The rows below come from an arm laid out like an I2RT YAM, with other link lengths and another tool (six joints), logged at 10 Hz.
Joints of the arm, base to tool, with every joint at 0 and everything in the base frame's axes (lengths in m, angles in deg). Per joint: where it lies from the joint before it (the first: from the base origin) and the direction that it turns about. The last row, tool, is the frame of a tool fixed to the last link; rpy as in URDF.
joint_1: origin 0 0 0.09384 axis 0 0 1
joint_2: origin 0.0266 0.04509 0.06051 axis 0 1 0
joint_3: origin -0.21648 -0.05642 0 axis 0 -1 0
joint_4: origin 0.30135 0.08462 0.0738 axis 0 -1 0
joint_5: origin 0.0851 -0.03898 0.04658 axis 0 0 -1
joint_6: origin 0.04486 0 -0.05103 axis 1 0 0
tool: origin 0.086 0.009 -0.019 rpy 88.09 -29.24 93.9
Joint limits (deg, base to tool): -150..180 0..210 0..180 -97..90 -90..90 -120..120
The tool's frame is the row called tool.
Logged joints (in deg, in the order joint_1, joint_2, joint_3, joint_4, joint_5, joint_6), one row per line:
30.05 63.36 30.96 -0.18 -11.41 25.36
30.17 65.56 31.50 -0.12 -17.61 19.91
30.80 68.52 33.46 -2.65 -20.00 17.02
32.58 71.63 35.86 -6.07 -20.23 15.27
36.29 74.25 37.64 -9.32 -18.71 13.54
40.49 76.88 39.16 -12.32 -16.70 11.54
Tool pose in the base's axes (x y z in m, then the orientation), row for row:
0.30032 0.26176 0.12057 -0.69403 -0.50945 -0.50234 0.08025
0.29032 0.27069 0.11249 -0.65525 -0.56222 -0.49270 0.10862
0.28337 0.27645 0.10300 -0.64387 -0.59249 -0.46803 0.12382
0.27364 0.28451 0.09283 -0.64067 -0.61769 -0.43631 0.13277
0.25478 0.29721 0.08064 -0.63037 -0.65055 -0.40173 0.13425
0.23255 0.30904 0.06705 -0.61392 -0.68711 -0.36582 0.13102
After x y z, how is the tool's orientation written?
As a quaternion, x y z w.
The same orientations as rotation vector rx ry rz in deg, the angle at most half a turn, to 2 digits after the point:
-118.92 -87.29 -86.07
-110.43 -94.75 -83.03
-107.57 -98.98 -78.19
-106.49 -102.67 -72.52
-104.69 -108.04 -66.72
-102.14 -114.32 -60.86

